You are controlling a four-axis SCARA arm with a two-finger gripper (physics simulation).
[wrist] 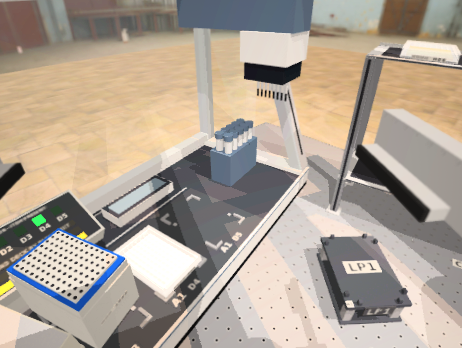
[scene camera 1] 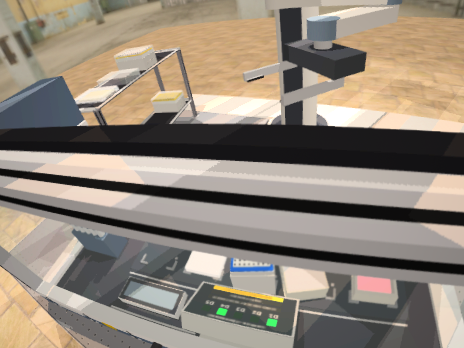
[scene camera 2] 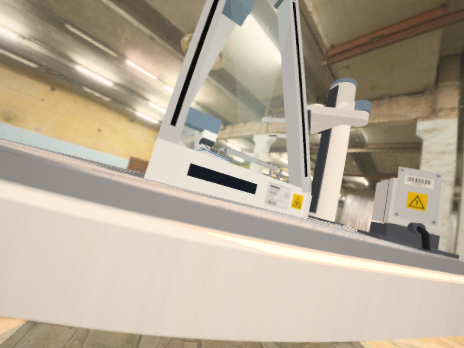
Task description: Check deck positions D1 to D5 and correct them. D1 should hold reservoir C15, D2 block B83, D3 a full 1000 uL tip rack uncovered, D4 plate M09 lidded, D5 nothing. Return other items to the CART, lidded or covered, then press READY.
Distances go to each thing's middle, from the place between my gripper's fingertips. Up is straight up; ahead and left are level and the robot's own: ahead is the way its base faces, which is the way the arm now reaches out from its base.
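The trough [wrist: 125, 208]: my hand is far short of it, a fair way to the left of it and far above it. White box with green button [scene camera 2: 382, 187]: counted from my hand, 70 mm behind, 570 mm to the left, 330 mm below.
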